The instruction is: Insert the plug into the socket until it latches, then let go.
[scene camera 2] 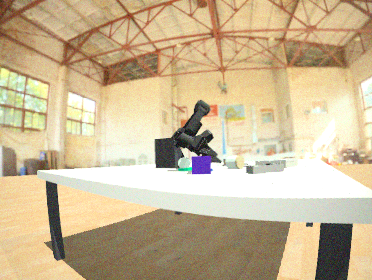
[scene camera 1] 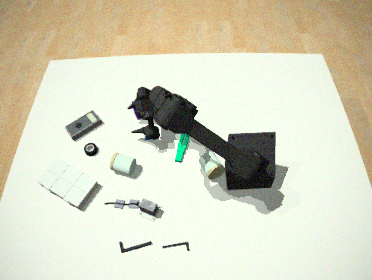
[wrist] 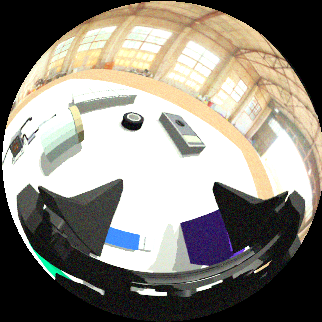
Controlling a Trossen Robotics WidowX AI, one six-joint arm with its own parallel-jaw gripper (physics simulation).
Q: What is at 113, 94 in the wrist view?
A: A white tray.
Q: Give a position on a purple block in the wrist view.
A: At 206, 239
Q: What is the gripper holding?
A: Nothing.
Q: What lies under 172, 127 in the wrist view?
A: A grey device.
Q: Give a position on a blue plug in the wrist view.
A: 114, 236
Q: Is the gripper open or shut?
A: Open.
